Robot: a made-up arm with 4 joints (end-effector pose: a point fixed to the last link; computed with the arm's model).
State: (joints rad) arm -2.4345 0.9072 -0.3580 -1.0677
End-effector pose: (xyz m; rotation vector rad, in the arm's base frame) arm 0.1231 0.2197 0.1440 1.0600 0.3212 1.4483
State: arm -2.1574 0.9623 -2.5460 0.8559
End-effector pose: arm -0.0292 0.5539 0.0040 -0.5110 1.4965 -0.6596
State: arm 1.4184 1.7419 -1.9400 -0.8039
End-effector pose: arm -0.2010 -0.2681 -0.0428 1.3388 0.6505 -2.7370
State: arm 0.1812 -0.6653 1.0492 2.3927
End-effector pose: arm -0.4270 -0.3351 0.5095 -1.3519 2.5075 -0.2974
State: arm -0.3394 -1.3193 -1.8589 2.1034
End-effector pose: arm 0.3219 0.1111 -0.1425 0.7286 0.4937 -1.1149
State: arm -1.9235 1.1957 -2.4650 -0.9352
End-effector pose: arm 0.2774 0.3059 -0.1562 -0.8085 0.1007 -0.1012
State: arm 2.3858 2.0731 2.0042 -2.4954
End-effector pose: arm -0.2042 0.3789 -0.3542 0.6068 1.6802 -1.0777
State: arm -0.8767 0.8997 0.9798 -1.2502
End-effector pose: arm 0.1642 -0.3474 0.0780 1.9361 -0.8353 0.8267
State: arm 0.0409 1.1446 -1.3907 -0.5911
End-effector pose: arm 0.1875 -0.2228 0.0671 0.5420 0.3089 -1.4469
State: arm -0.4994 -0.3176 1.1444 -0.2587
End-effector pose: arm 0.0332 -0.5561 0.0253 -0.1248 -0.0833 1.6580
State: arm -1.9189 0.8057 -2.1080 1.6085
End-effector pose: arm 0.0735 0.4921 0.2866 -0.1377 2.3119 -0.4627
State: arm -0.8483 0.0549 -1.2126 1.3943
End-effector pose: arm -0.0556 0.1036 0.1519 0.2789 1.4249 -0.2848
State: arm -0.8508 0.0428 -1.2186 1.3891
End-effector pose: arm -0.0544 0.1063 0.1458 0.2747 1.4092 -0.2924
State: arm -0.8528 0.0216 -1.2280 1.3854
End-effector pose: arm -0.0524 0.1108 0.1365 0.2695 1.3867 -0.3060
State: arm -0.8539 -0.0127 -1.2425 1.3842
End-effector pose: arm -0.0490 0.1175 0.1224 0.2630 1.3545 -0.3282
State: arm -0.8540 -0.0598 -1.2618 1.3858
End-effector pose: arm -0.0438 0.1262 0.1037 0.2560 1.3128 -0.3581
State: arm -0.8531 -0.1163 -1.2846 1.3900
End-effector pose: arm -0.0368 0.1356 0.0817 0.2492 1.2641 -0.3932
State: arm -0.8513 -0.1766 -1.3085 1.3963
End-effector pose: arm -0.0283 0.1445 0.0588 0.2435 1.2130 -0.4293
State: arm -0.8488 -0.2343 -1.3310 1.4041
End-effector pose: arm -0.0192 0.1520 0.0374 0.2396 1.1648 -0.4627
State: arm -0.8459 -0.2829 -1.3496 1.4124
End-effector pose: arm -0.0109 0.1576 0.0199 0.2376 1.1253 -0.4901
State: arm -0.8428 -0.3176 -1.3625 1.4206
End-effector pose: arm -0.0047 0.1612 0.0079 0.2375 1.0990 -0.5095
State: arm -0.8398 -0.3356 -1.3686 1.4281
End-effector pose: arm -0.0016 0.1630 0.0024 0.2387 1.0884 -0.5200
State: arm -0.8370 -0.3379 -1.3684 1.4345
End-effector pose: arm -0.0017 0.1633 0.0028 0.2410 1.0923 -0.5224
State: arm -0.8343 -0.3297 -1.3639 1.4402
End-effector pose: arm -0.0040 0.1626 0.0071 0.2439 1.1061 -0.5195
